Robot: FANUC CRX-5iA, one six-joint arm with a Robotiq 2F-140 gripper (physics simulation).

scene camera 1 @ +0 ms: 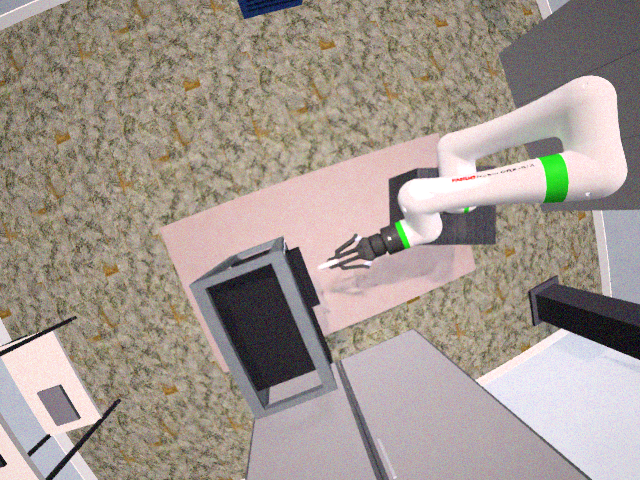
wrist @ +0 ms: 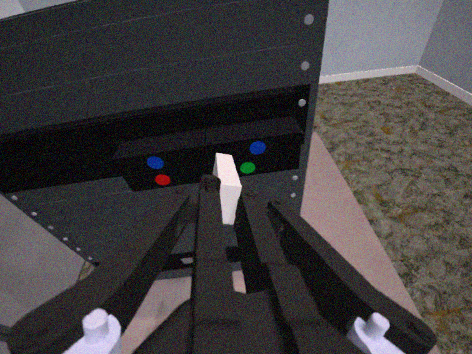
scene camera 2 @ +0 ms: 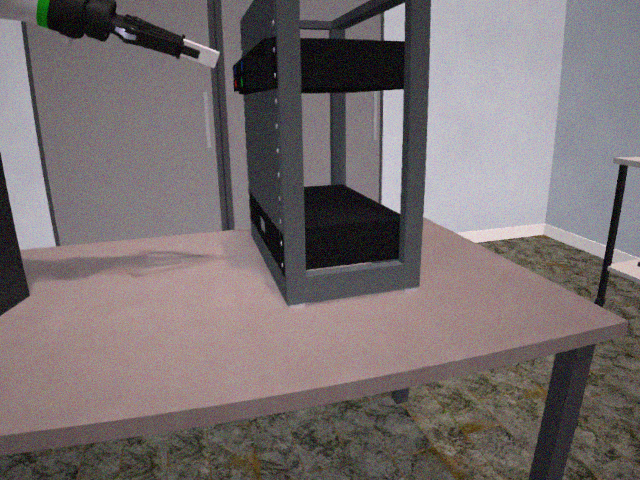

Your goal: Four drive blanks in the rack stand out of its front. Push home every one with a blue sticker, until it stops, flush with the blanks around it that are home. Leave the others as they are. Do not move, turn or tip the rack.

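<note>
The grey rack [scene camera 1: 225,341] [scene camera 2: 290,155] [wrist: 316,42] stands upright. In the wrist view four dark blanks stand out of its front as a two-by-two block: upper left with a blue sticker [wrist: 155,162], upper right with a blue sticker [wrist: 257,148], lower left with a red sticker [wrist: 162,180], lower right with a green sticker [wrist: 247,167]. All four look about equally far out. My gripper [scene camera 1: 330,262] [scene camera 2: 188,47] is shut, nothing between its fingers. A white tip [scene camera 1: 325,265] [scene camera 2: 206,54] [wrist: 228,175] extends from it, a small gap in front of the block, and hides part of the lower row.
The rack stands on a pink table [scene camera 1: 232,222] [scene camera 2: 310,361]. A large black unit [scene camera 2: 351,237] sits low in the rack. A grey cabinet [scene camera 1: 439,403] [scene camera 2: 129,129] stands beside the table. The arm's dark pedestal [scene camera 1: 473,227] is on the table behind the gripper.
</note>
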